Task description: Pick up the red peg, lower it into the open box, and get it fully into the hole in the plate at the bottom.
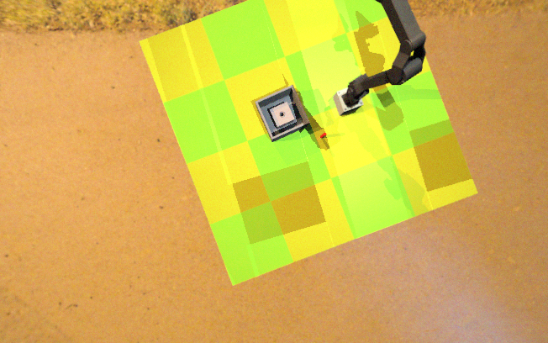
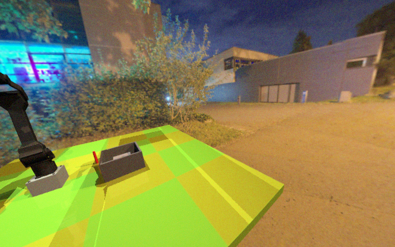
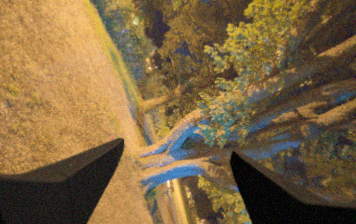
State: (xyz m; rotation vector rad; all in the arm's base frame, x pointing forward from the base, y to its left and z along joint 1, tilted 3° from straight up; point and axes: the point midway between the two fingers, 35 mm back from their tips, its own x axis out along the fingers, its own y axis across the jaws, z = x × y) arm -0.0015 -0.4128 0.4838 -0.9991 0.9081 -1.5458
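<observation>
The red peg is 54 cm below my gripper tip, 51 cm to the left of it and 21 cm ahead of it. Round my gripper tip: pale plate: 53 cm below, 34 cm ahead, 33 cm to the left; then grey box: 55 cm below, 34 cm ahead, 33 cm to the left.
</observation>
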